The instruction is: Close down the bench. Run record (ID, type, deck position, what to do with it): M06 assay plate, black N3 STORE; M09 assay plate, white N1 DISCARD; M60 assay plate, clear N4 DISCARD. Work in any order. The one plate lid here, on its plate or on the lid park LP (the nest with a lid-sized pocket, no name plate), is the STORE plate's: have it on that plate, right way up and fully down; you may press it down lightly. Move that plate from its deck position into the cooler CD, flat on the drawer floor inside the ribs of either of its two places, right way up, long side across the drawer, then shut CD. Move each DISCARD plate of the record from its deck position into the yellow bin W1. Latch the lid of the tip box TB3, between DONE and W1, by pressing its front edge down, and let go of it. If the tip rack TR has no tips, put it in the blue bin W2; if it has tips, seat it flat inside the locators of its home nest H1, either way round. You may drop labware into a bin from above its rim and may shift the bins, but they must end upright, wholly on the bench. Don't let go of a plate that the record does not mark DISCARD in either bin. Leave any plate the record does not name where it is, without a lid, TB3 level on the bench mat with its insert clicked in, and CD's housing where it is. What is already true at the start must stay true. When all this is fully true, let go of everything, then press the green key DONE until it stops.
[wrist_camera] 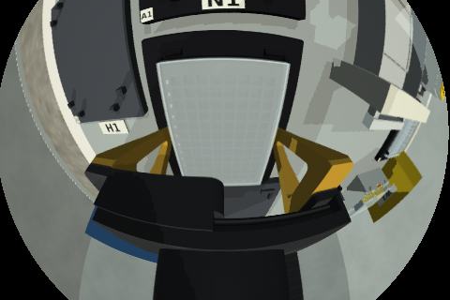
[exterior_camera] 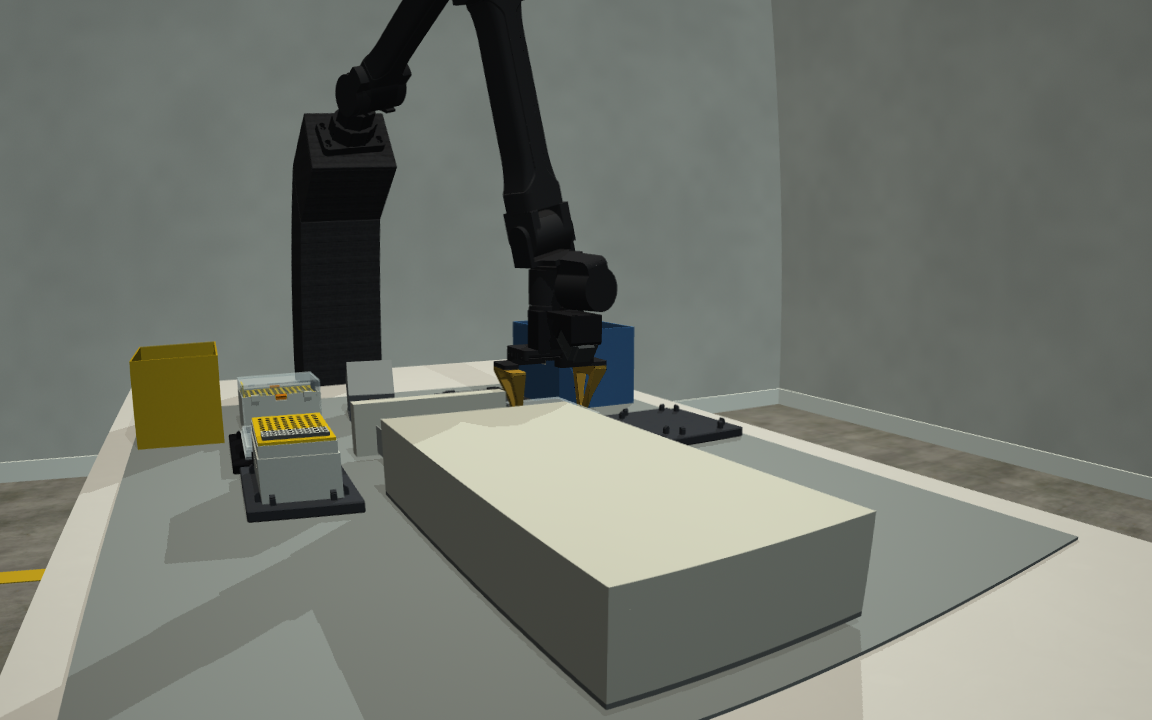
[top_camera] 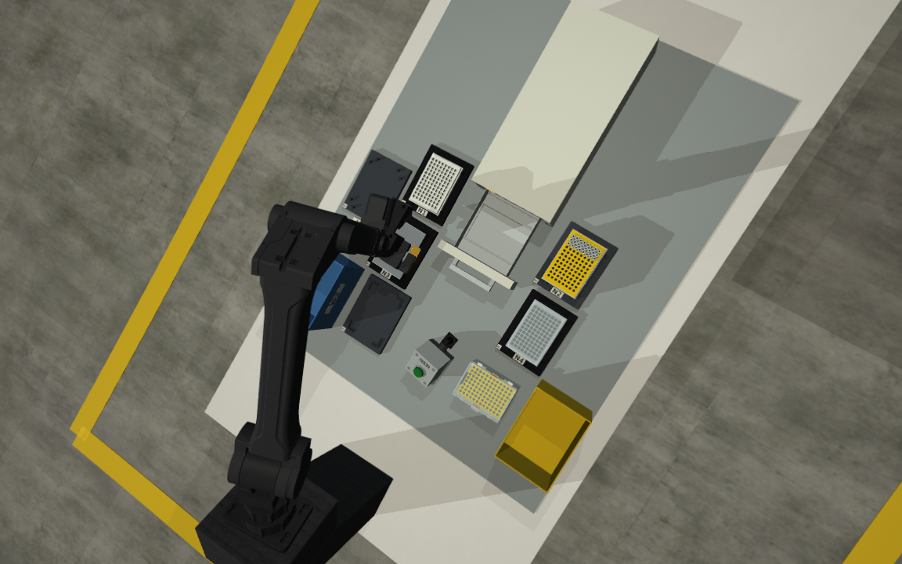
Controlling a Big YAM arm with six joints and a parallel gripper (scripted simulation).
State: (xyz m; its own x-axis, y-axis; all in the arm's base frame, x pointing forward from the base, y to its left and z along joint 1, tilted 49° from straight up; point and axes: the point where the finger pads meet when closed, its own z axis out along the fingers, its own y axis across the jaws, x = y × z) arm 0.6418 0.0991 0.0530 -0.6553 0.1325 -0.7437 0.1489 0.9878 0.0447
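The black plate lies right at my hand. Round my hand: nest N3: 10 mm below; then clear plate lid: right at my hand; then home nest H1: 120 mm ahead, 110 mm to the left, 10 mm below.
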